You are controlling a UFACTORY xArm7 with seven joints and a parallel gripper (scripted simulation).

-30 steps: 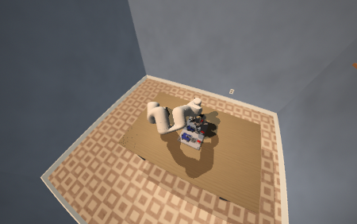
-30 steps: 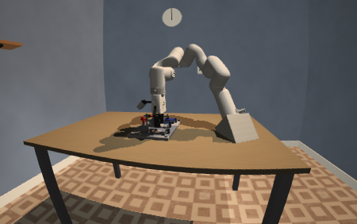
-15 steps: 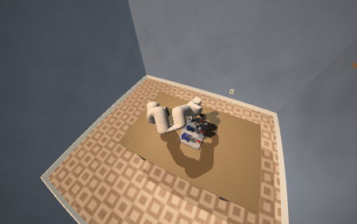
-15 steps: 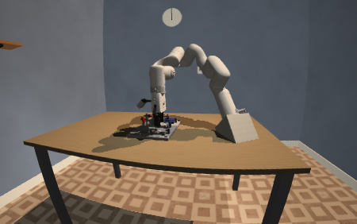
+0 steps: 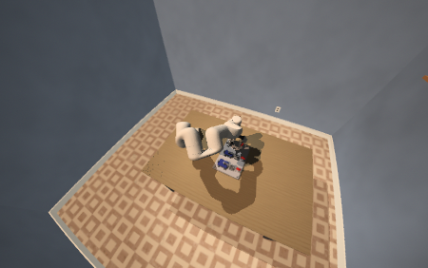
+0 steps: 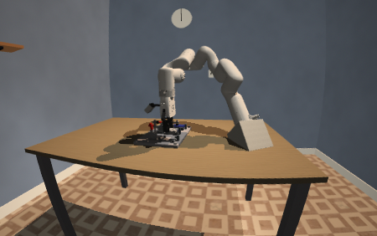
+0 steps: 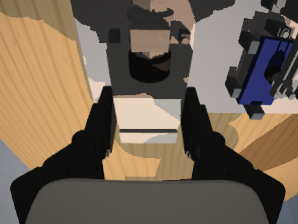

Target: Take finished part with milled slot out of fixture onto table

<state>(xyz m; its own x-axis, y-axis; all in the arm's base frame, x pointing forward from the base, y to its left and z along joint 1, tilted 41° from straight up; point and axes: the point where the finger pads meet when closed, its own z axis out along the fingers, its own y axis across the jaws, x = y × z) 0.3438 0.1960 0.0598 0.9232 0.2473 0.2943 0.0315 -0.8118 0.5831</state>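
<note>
Right now the grey fixture plate is 110 mm to the right of my hand, 80 mm below it and 60 mm ahead of it. Round my hand: finished part (20 mm below, 10 mm behind).
</note>
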